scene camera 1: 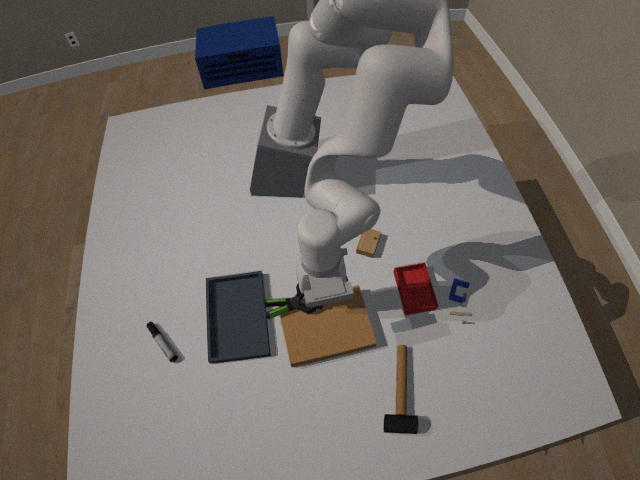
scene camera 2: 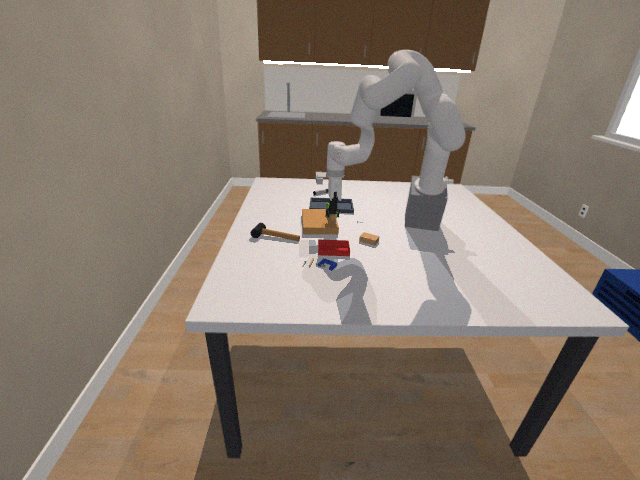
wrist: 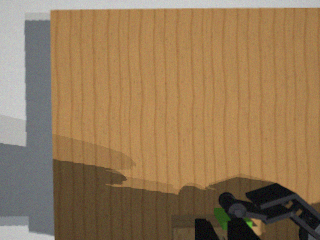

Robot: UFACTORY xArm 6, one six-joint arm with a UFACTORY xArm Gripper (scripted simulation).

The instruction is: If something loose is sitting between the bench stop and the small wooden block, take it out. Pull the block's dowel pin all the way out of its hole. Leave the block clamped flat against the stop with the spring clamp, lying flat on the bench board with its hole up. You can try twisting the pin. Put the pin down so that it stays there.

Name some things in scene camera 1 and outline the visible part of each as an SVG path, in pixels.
A hammer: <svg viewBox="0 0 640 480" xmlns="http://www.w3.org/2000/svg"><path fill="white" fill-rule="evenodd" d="M398 345L395 415L385 414L384 433L417 434L418 416L406 415L407 346Z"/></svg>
A red box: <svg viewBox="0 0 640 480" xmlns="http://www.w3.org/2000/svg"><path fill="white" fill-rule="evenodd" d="M425 262L394 268L394 276L405 316L436 310L438 307Z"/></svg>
A grey tray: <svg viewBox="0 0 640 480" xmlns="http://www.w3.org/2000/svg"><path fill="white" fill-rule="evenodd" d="M262 271L206 278L208 362L210 364L271 356L266 307L263 303L265 299Z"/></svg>
